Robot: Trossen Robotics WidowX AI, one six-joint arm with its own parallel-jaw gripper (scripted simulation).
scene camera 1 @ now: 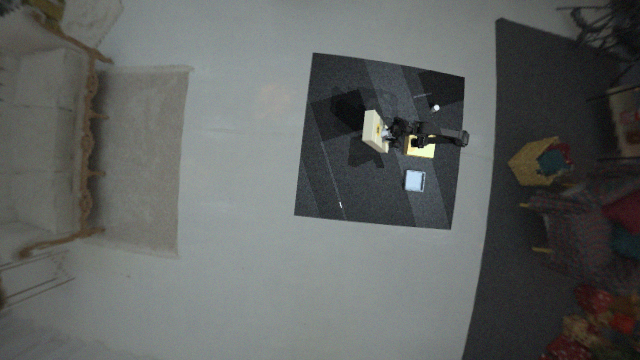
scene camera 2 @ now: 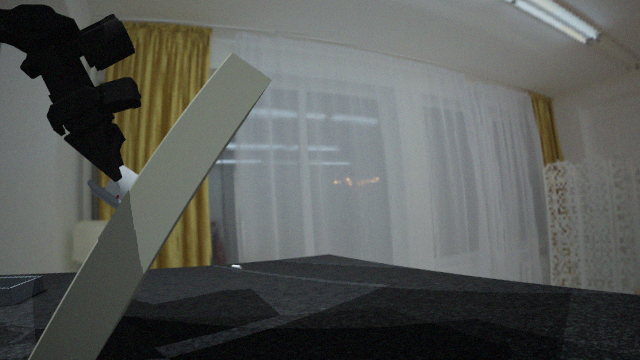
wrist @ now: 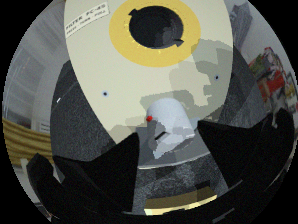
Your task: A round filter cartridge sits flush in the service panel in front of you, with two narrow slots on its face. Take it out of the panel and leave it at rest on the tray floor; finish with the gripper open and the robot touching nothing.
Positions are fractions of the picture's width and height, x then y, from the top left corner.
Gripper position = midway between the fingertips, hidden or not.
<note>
The gripper (scene camera 2: 0.19, 0.51) is open, holding nothing. Further things: a white filter cartridge (wrist: 0.57, 0.58) and a cream service panel (scene camera 1: 0.58, 0.35).
The gripper is seen too in the wrist view (wrist: 0.57, 0.59). The cream service panel shows as well in the wrist view (wrist: 0.42, 0.28).
</note>
